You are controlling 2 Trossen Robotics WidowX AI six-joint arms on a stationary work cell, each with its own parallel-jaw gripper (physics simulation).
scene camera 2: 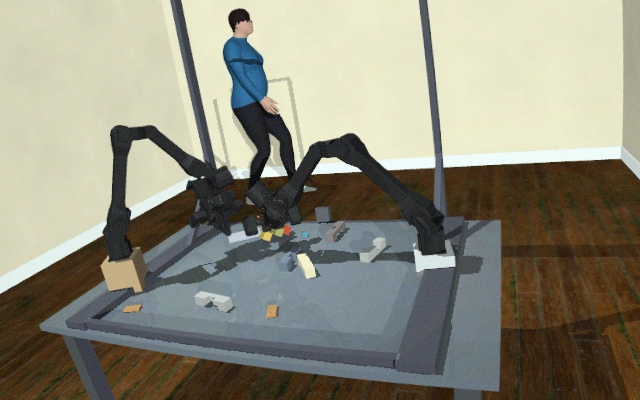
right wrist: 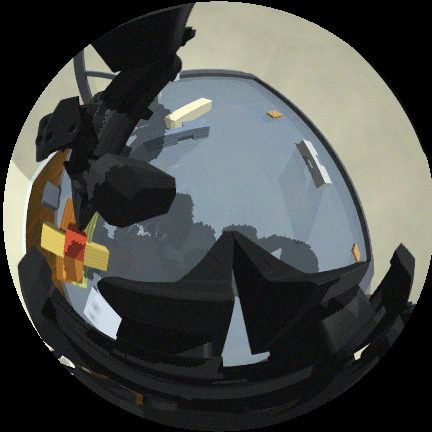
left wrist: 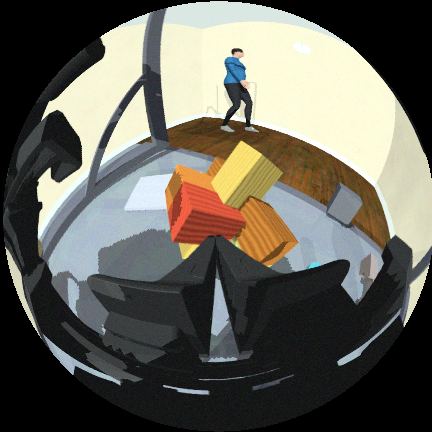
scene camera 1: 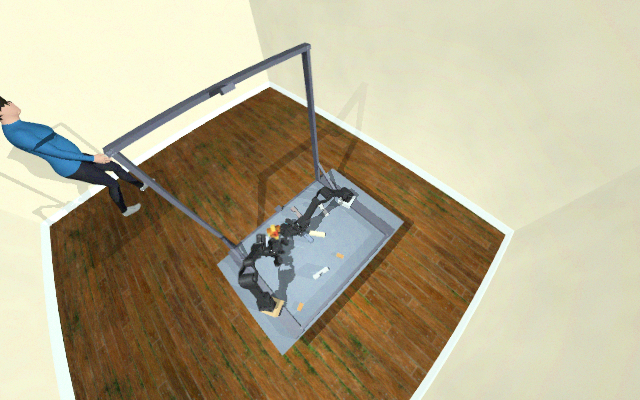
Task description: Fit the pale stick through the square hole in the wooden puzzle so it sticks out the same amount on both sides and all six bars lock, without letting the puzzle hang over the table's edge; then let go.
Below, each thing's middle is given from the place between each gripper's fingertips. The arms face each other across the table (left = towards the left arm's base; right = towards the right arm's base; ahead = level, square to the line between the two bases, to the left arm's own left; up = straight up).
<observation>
The pale stick [right wrist: 197,107] lies 230 mm ahead of my left hand, 160 mm to the left of it and 40 mm below it.
The pale stick is 9 cm ahead of my right hand, 25 cm to the left of it and 8 cm below it.
</observation>
